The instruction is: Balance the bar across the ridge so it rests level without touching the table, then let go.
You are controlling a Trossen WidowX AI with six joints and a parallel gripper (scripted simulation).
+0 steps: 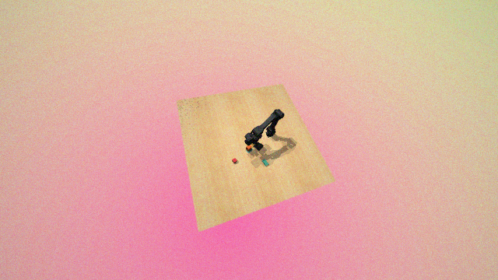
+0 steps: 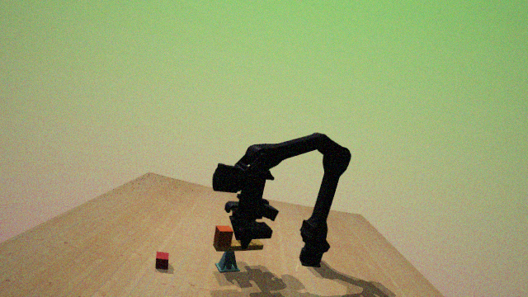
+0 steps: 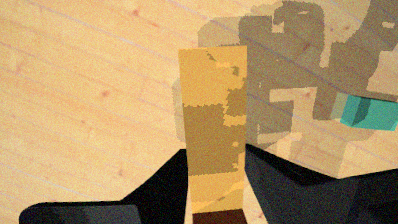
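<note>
Now: the bar 3 cm ahead of my gripper tip, 1 cm to the left of it and 2 cm above it. From my gripper tip the other things lie so: teal block: 8 cm behind, 18 cm to the left, 7 cm below; then small red cube: 20 cm ahead, 8 cm to the left, 6 cm below.
</note>
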